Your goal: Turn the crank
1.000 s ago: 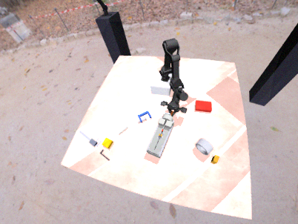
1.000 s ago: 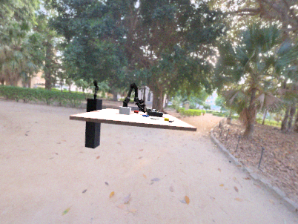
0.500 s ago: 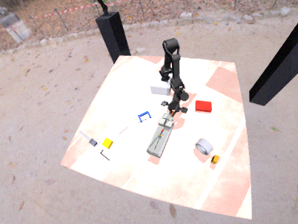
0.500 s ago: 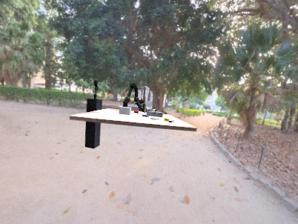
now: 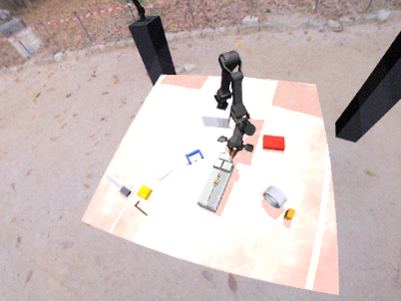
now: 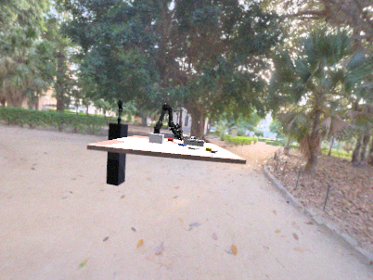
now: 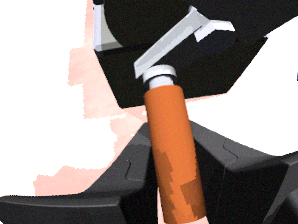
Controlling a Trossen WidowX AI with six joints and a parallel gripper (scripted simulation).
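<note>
Right now my gripper tip is 13 cm short of the red pointer, 2 cm to the left of it and 4 cm below it. Round my gripper tip: white tile (18 cm ahead, 36 cm to the right, 3 cm below); then crank handle (2 cm behind, 3 cm above); then red block (19 cm behind, 19 cm to the left, 3 cm below).
</note>
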